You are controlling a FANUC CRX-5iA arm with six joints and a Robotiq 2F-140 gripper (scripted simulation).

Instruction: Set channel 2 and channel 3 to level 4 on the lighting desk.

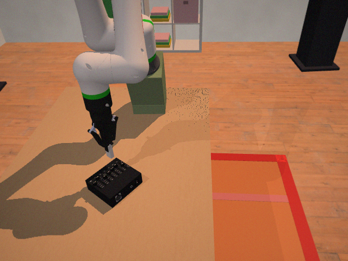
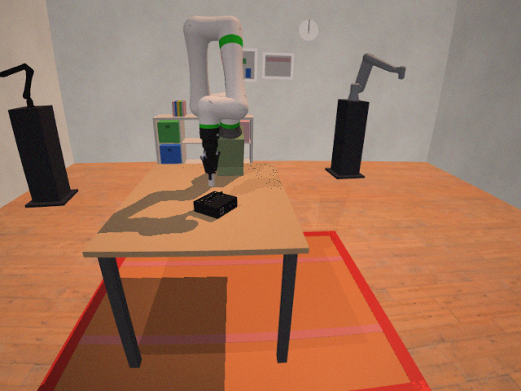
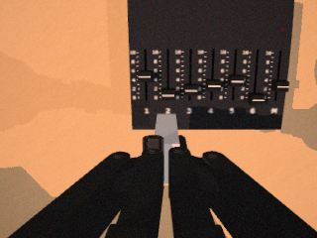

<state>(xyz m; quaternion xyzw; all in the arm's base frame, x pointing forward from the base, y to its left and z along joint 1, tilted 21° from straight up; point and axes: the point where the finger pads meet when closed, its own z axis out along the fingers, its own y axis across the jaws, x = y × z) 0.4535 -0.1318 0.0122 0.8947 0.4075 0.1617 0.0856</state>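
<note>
My hand is 70 mm above the channel 2 fader cap, 20 mm to the right of it and 20 mm short of it. From my hand the other things lie so: channel 1 fader cap: 70 mm below, 40 mm to the left, 10 mm ahead; channel 6 fader cap: 80 mm ahead, 70 mm below, 40 mm to the right; channel 3 fader cap: 70 mm below, 40 mm ahead, 10 mm to the left.
</note>
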